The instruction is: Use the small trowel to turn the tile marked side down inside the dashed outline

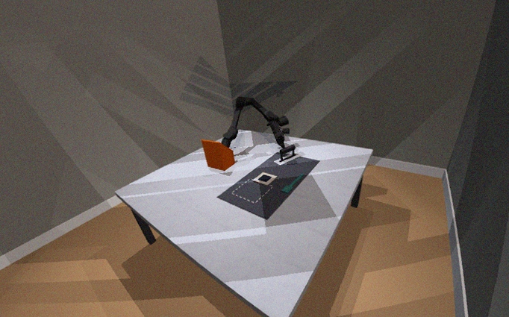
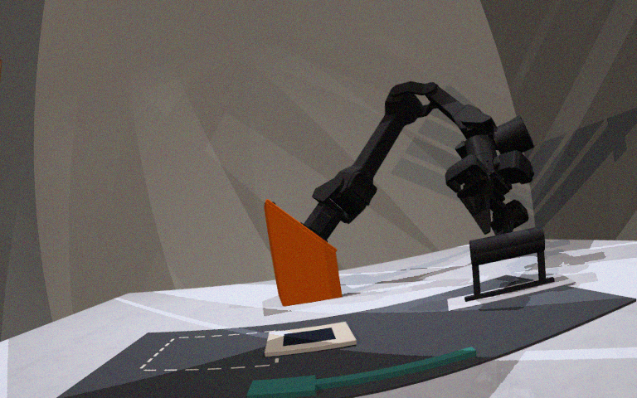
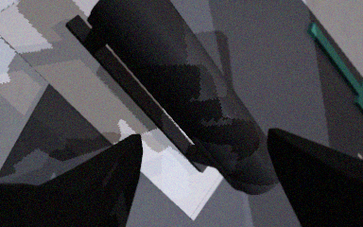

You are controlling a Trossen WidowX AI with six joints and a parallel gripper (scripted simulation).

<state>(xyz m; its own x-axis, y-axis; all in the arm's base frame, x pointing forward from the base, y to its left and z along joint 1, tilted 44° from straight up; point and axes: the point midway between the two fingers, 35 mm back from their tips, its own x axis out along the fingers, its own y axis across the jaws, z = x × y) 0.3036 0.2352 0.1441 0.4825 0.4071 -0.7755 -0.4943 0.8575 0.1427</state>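
The dark mat lies 250 mm to the right of my gripper tip, 100 mm below it and 70 mm ahead of it. Round my gripper tip: teal trowel: 260 mm to the right, 210 mm ahead, 70 mm below; beige tile: 290 mm to the right, 70 mm below, 40 mm ahead.
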